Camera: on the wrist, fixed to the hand. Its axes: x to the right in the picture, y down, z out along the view.
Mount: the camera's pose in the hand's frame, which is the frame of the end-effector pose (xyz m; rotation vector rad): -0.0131 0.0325 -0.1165 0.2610 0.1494 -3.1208
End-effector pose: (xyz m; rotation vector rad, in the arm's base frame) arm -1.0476 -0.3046 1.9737 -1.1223 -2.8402 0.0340
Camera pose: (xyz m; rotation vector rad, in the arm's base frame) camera -1.0055 -0.2912 2.0871 2.7620 -1.0889 0.0487
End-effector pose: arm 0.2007 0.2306 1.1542 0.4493 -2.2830 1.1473
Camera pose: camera 0.2313 0.3448 1.1831 2.0909 0.5230 -0.4675
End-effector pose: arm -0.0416 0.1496 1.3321 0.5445 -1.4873 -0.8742
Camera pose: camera 0.0794 0.1561 1.3433 -1.8352 -0.5948 1.4178
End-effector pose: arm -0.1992 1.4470 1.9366 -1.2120 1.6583 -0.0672
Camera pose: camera -0.3080 1.4161 1.9814 2.0039 1.4856 1.8528
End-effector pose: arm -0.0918 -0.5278 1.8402 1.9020 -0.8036 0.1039
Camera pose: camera -0.0887 -0.4321 1.9153 -1.1756 -2.5478 1.3892
